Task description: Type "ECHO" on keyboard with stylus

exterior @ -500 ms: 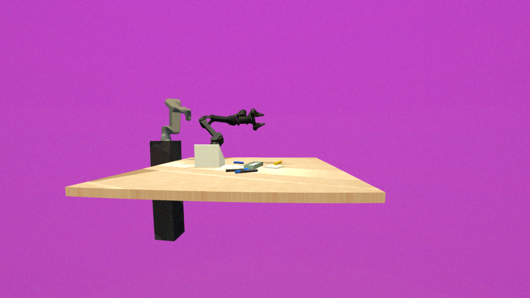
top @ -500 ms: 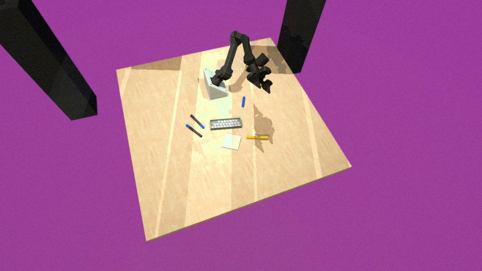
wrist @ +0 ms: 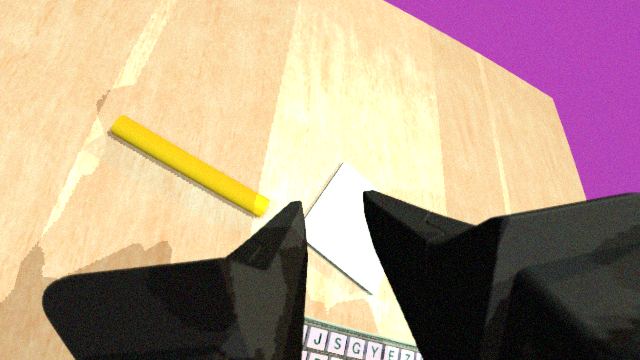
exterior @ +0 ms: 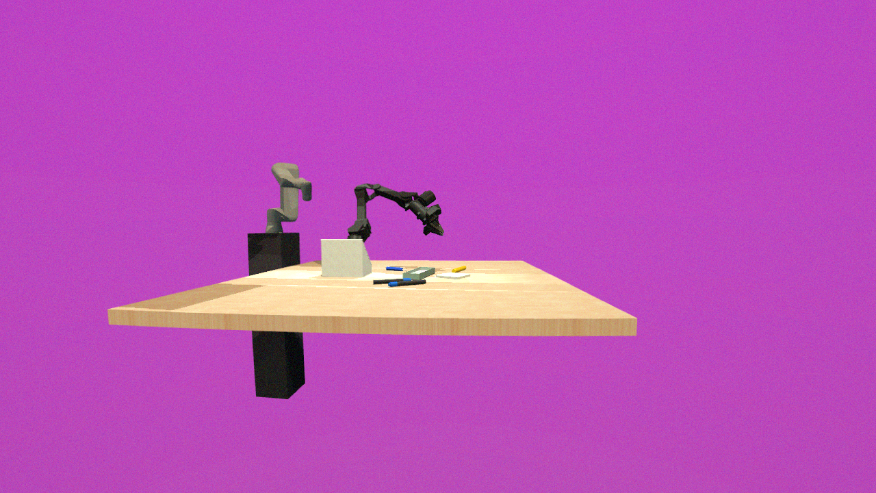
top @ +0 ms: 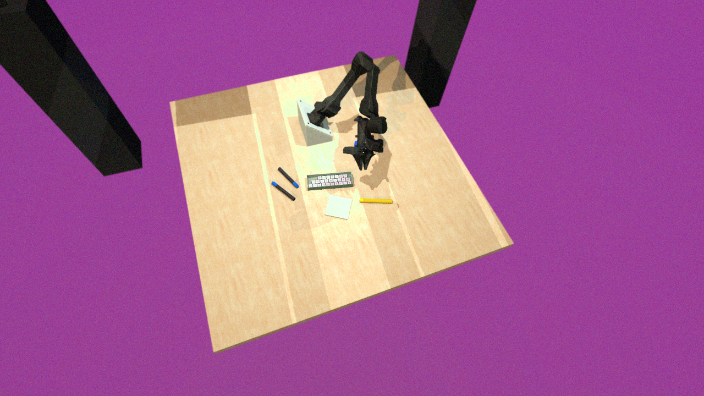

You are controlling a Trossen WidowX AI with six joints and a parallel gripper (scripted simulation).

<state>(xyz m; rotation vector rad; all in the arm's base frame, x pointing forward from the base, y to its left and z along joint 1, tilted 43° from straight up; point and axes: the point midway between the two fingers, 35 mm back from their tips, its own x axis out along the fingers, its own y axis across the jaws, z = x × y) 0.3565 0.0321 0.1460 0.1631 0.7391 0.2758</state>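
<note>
Now: the stylus 21 cm behind my gripper tip, 4 cm to the left of it and 17 cm below it. Also, from my gripper tip: stylus tip 18 cm behind, 3 cm to the left, 17 cm below; then notepad 5 cm ahead, 12 cm to the right, 17 cm below; then yellow pencil 7 cm ahead, 5 cm to the left, 17 cm below.
</note>
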